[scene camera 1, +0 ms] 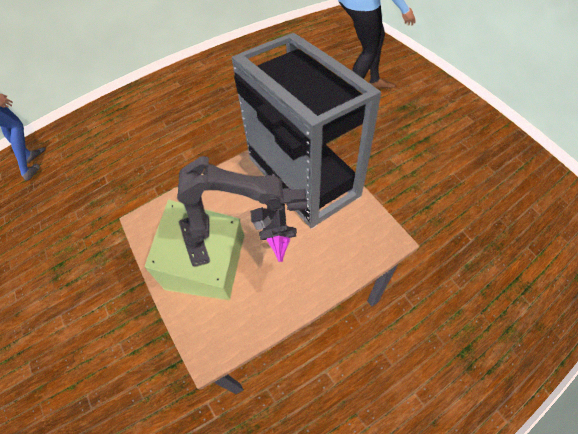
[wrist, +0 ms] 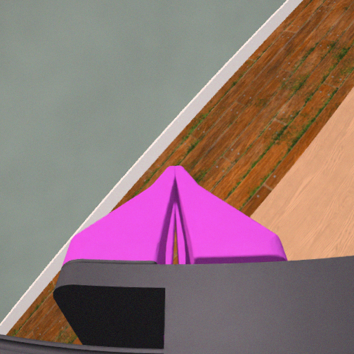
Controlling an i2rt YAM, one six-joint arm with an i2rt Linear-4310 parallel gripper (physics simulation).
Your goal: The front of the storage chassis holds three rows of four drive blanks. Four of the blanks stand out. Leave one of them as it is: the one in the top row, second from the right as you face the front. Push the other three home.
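Seen in the pictures: gripper, fingertip midpoint: (scene camera 1: 280, 261); arm's base at its link origin: (scene camera 1: 193, 241).
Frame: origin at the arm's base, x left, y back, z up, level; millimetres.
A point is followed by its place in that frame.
The grey rack (scene camera 1: 315, 175) {x -49, y -486, z 174 mm} stands upright at the back of the table, its front turned obliquely toward the arm. Dark equipment (scene camera 1: 290, 139) {x 14, y -425, z 325 mm} juts from the front at middle height. The separate drive blanks and their rows cannot be made out in the scene view; the chassis does not show in the wrist view. The arm hides part of the rack's lower front. My gripper (scene camera 1: 280, 260) {x -294, y -241, z 164 mm} (wrist: 174, 177) has magenta fingers, shut with the tips together and nothing between them. It is apart from the rack, above the table, on the near side of the rack's near corner post.
The arm stands on a green base block (scene camera 1: 227, 255) {x -89, y -99, z -42 mm} at the left of the wooden table (scene camera 1: 300, 300) {x -322, y -290, z -184 mm}. Its elbow and wrist links (scene camera 1: 275, 192) {x -160, y -296, z 324 mm} are close to the rack's lower front. One person (scene camera 1: 367, 45) stands behind the rack, another (scene camera 1: 15, 135) at the far left.
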